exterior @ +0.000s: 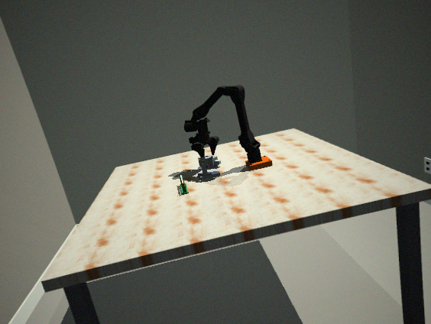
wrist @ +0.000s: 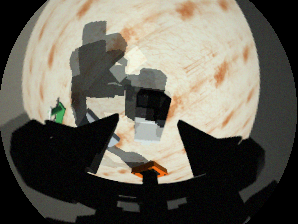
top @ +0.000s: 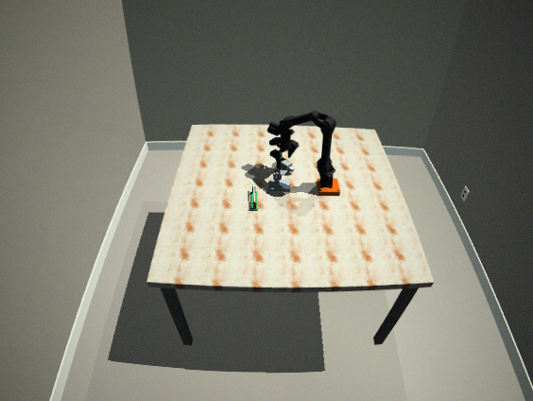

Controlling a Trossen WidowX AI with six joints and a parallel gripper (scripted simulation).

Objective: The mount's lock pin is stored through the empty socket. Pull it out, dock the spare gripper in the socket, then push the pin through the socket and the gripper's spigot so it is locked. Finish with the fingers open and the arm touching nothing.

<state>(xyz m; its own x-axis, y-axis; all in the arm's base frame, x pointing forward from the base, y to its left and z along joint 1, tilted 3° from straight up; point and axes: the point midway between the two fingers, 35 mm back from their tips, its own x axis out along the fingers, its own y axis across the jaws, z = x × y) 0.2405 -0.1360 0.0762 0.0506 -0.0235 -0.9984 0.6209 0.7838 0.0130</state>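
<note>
My gripper tip is 20 mm past the spare gripper, 10 mm to the right of it and 30 mm above it. Round my gripper tip: green holder: 140 mm ahead, 290 mm to the left, 30 mm below; grey mount: 20 mm ahead, 160 mm to the left.
</note>
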